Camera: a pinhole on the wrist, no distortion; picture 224 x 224 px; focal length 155.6 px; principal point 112.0 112.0 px. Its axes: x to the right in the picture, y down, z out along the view. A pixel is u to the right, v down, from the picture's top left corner.
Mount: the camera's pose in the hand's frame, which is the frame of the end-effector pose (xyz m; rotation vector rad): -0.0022 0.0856 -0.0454 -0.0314 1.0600 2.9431
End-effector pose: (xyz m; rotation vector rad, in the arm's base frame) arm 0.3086 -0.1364 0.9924 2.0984 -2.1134 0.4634
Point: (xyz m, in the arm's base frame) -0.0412 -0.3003 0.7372
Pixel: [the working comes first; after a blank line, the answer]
In the camera's frame: -0.0956 -0.0428 0.4128

76 96
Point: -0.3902 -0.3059 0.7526
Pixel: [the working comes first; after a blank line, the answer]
In the camera's frame: -0.1115 -0.3442 0.5888

83 21
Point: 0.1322 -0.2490 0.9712
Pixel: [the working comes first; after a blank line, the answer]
In the camera's frame: -0.1090 -0.0245 0.1179

outside the picture
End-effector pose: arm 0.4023 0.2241 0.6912 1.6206 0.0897 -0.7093
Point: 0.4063 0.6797 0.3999
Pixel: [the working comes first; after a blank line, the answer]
In the camera's frame: 0.0119 0.0910 -0.5602

behind the camera
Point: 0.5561 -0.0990 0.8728
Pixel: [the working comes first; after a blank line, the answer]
In the camera's frame: -0.1514 0.0188 0.3457

44 120
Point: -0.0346 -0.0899 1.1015
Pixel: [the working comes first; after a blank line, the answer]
In the camera's frame: 0.4331 0.2221 0.4811

outside the picture
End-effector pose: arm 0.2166 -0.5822 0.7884 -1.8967 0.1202 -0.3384
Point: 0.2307 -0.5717 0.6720
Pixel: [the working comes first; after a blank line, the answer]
In the camera's frame: 0.0052 0.0448 0.0866

121 193
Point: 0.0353 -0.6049 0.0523
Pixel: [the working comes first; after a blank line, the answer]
In the camera's frame: 0.2921 -0.3251 0.5383

196 18
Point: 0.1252 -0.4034 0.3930
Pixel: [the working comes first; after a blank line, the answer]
In the camera's frame: 0.1921 0.0319 0.3732

192 125
